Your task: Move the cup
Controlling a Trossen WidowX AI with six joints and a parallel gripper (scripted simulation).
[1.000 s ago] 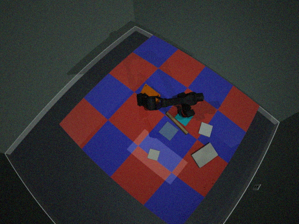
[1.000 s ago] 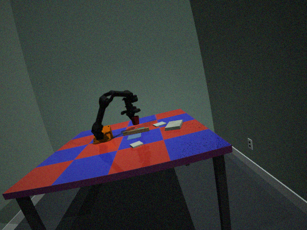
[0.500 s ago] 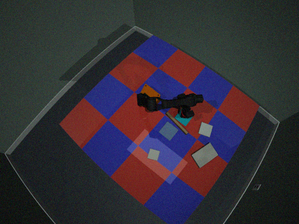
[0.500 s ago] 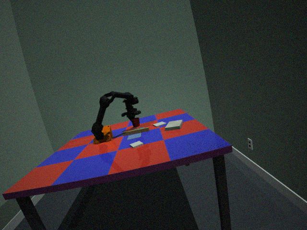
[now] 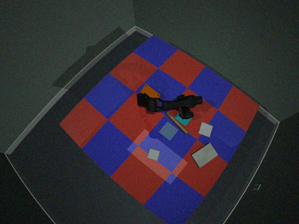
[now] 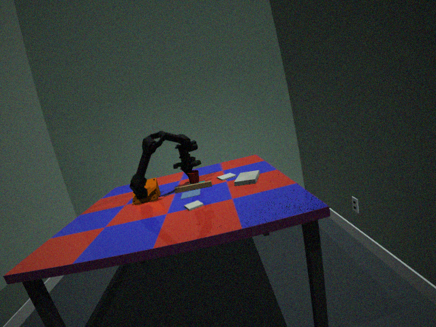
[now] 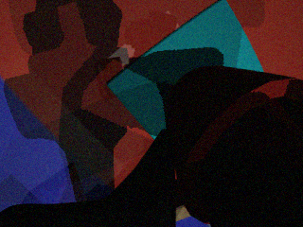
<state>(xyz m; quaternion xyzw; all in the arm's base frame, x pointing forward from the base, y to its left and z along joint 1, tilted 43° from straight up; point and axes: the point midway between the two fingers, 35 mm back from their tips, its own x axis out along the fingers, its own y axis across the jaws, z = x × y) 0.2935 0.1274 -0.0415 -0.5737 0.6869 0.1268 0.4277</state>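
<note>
My gripper tip is 3 cm short of the teal pad, 1 cm to the left of it and 7 cm above it. Also, from my gripper tip: wooden bar: 2 cm ahead, 10 cm to the right, 5 cm below; red cup: 3 cm ahead, 2 cm to the right; grey-blue pad: 2 cm ahead, 18 cm to the right, 7 cm below.
</note>
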